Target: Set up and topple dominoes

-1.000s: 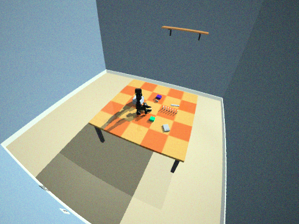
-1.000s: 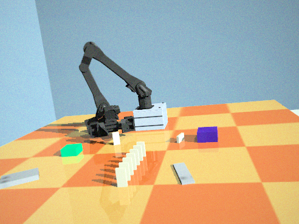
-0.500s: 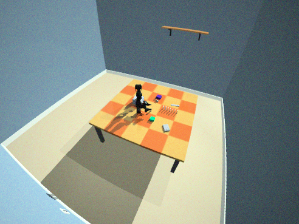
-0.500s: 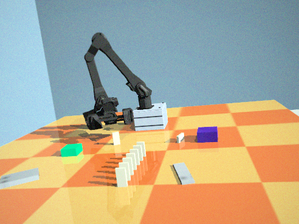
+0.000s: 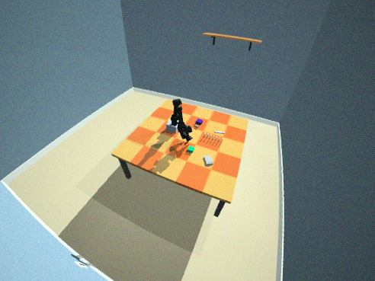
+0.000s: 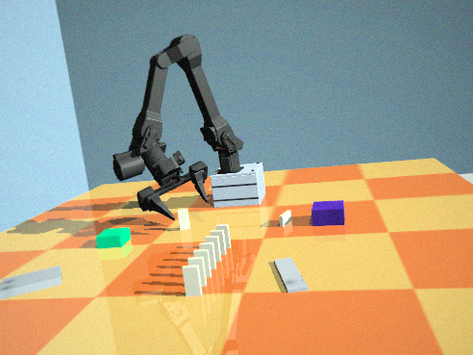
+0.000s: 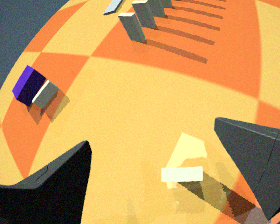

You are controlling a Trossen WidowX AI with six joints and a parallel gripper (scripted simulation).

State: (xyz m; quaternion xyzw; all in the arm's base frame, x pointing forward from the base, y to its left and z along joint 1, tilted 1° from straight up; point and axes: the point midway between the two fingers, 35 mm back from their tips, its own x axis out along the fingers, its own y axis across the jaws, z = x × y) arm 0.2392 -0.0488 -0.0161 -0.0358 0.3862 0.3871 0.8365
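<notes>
Now: the purple block 32 cm to the left of my gripper tip, 5 cm behind it and 3 cm below it. The rest, counted from my gripper tip: green block: 17 cm to the right, 8 cm ahead, 4 cm below.
</notes>
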